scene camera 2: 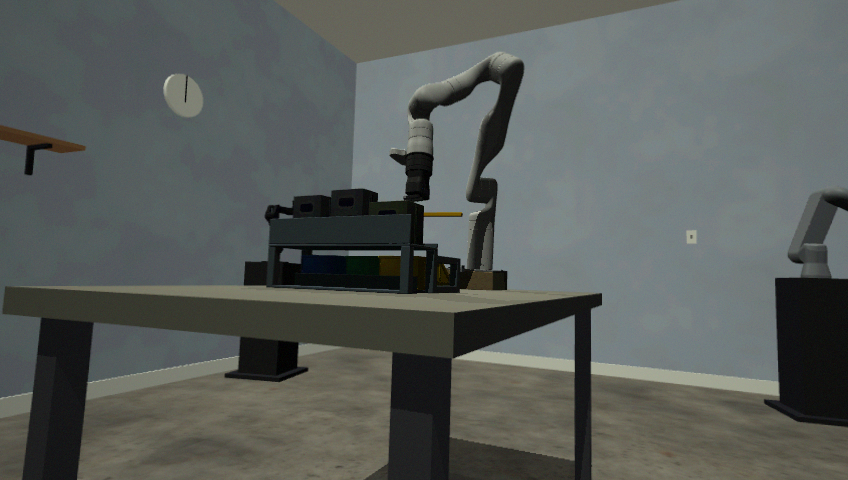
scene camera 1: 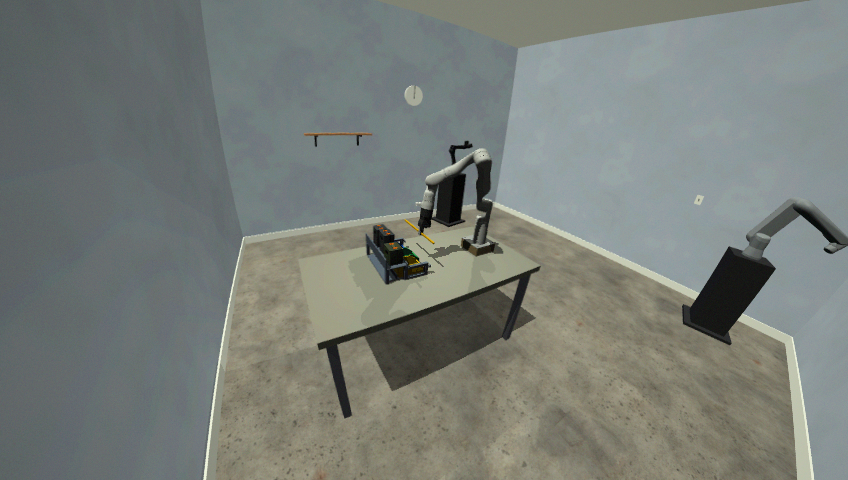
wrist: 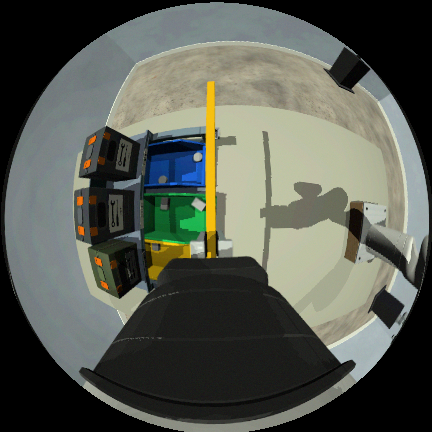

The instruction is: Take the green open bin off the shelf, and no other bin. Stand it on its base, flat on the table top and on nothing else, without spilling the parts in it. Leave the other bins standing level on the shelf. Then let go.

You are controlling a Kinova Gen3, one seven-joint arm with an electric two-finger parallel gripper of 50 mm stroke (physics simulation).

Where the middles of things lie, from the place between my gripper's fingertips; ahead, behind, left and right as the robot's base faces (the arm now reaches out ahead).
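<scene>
The yellow rail (wrist: 210, 106) first: my hand is 1 cm past it, 3 cm to the left of it and 2 cm below it. Going by their middles, that rail is the nearest to my hand of the things named here. From my hand, the green open bin (wrist: 182, 222) is 10 cm ahead, 4 cm to the right and 15 cm below. Then there's the blue bin (scene camera 2: 320, 264), which is 15 cm below my hand, 9 cm ahead and 16 cm to the right, and the yellow bin (wrist: 156, 260), 14 cm ahead of my hand, 6 cm to the left and 15 cm below.
</scene>
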